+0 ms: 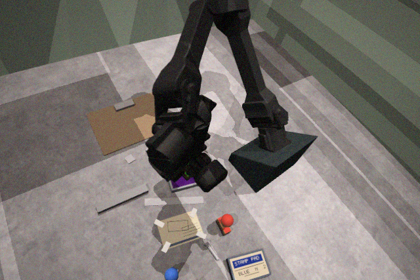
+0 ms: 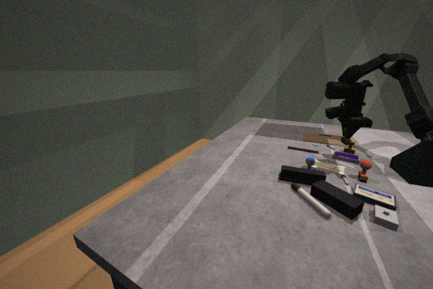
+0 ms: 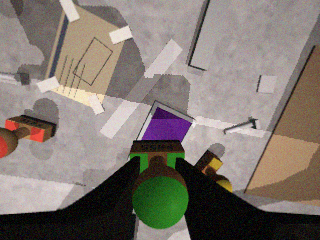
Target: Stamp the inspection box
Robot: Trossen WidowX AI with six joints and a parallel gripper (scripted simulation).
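Now: the cream card 10 cm to the left of my gripper tip, 10 cm below it and 6 cm ahead of it. Round my gripper tip: green stamp (right at my gripper tip); then yellow stamp (9 cm to the right, 8 cm below, 4 cm behind); then purple ink pad (9 cm below, 2 cm behind, 1 cm to the right).
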